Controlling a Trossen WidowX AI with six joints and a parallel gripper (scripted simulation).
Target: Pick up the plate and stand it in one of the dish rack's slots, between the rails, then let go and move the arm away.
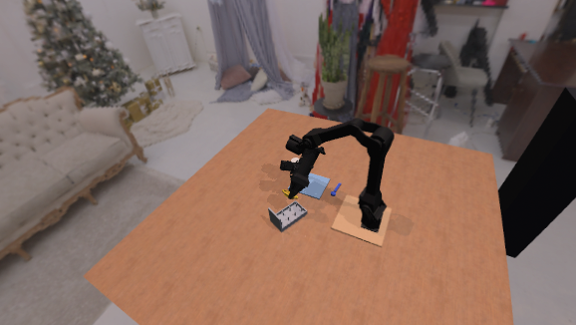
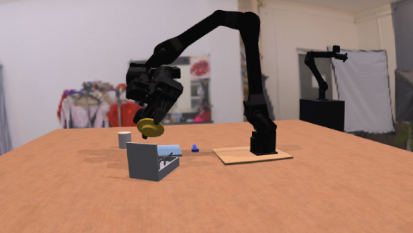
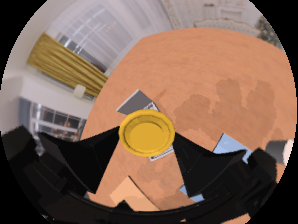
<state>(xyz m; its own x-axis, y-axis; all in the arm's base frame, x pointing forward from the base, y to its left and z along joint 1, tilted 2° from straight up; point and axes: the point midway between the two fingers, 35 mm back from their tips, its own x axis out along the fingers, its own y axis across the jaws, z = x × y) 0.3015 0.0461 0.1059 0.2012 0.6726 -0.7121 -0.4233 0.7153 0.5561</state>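
The grey dish rack is 70 mm below my gripper tip, 30 mm to the left of it and 10 mm behind it. The rest, counted from my gripper tip: blue spoon (180 mm to the right, 130 mm behind, 90 mm below); blue mat (170 mm to the right, 90 mm below, 10 mm behind); yellow plate (10 mm to the right, 10 mm above).
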